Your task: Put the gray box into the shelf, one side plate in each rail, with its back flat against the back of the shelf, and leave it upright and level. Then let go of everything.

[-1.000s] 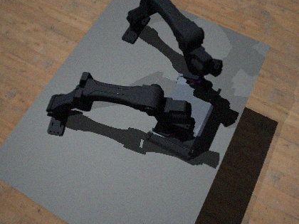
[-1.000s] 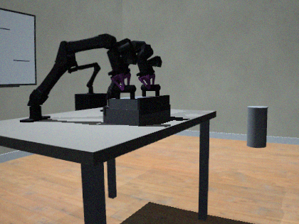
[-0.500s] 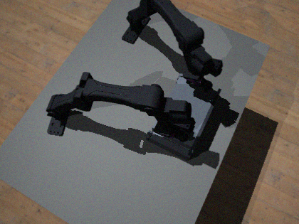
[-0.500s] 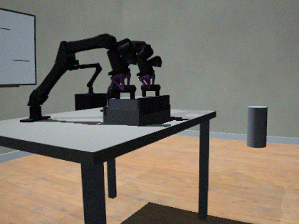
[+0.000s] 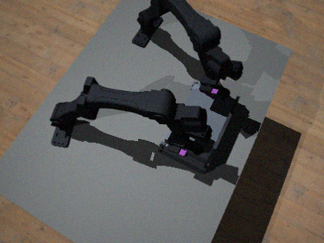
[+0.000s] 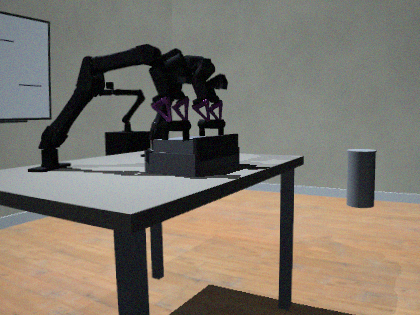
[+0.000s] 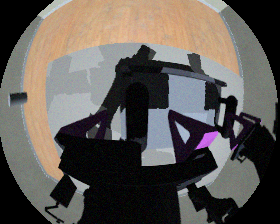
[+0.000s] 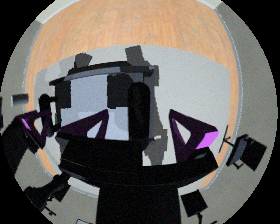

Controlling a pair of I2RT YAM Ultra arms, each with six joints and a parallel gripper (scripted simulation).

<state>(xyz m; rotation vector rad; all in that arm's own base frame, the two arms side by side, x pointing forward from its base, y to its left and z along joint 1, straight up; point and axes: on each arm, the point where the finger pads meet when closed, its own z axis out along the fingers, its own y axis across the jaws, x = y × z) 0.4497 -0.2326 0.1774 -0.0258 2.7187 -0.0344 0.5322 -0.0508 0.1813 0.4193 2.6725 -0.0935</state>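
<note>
The gray box lies 12 cm to the right of my left hand and 7 cm below it.
Now: the gray box 12 cm to the left of my right hand, 7 cm below it and 3 cm behind it.
</note>
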